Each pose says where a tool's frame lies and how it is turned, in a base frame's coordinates. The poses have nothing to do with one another.
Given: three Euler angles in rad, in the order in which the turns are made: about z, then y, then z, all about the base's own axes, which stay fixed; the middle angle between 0 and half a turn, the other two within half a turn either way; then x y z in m.
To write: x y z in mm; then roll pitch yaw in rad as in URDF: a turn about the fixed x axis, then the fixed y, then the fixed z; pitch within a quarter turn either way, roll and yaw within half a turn. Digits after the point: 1 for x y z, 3 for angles.
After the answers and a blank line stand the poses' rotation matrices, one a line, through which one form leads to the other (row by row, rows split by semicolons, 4 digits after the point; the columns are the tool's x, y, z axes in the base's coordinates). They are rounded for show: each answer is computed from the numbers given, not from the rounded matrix.
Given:
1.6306 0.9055 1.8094 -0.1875 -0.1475 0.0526
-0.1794 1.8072 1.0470 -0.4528 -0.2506 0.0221
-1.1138 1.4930 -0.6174 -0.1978 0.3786 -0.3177
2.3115 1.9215 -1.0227 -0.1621 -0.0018 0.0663
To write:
-187.5 -147.5 52.6 0.905 -0.047 -2.866
-452.8 -250.6 22.1 -2.504 1.275 -1.436
-197.8 378.6 -317.7 -1.484 0.456 -2.150
-162.1 -1.8 66.3 2.031 -0.686 0.244

-0.9612 0.2037 -0.1859; -0.2718 -0.5846 0.7644; 0.0470 0.7853 0.6173
0.0393 -0.8729 0.4863; -0.2888 0.4560 0.8418; -0.9566 -0.1735 -0.2342
-0.4915 0.3123 0.8129; -0.7516 0.3194 -0.5772; -0.4399 -0.8947 0.0777
0.7507 -0.4438 0.4893; 0.1867 -0.5680 -0.8016; 0.6337 0.6931 -0.3436

